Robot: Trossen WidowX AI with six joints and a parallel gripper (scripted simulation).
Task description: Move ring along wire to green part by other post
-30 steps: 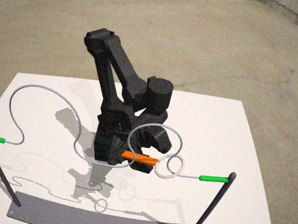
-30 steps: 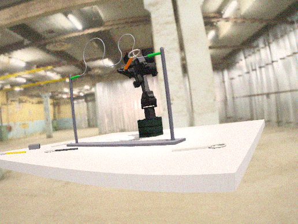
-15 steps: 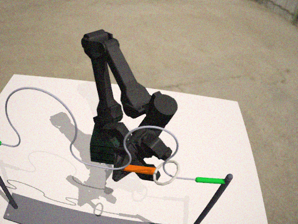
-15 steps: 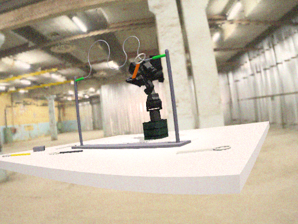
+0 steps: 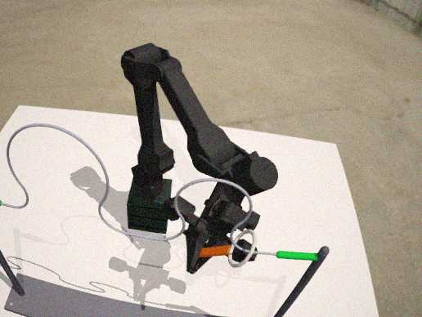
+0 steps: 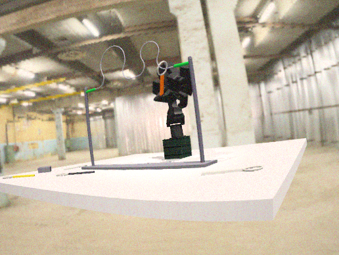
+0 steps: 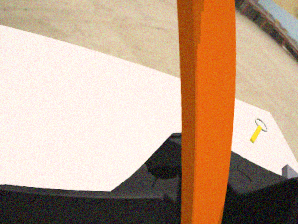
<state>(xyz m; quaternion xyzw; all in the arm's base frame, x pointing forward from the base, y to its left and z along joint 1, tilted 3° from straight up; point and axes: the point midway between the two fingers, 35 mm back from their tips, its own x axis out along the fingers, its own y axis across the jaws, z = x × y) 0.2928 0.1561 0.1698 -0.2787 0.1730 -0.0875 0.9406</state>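
The orange-handled ring is 1 cm behind my gripper tip, 5 cm to the left of it and 8 cm above it. Round my gripper tip: grey block: 22 cm ahead, 61 cm to the right, 26 cm below; then pale ring tool: 17 cm ahead, 40 cm to the left, 26 cm below; then yellow-handled ring tool: 43 cm ahead, 55 cm to the right, 26 cm below.
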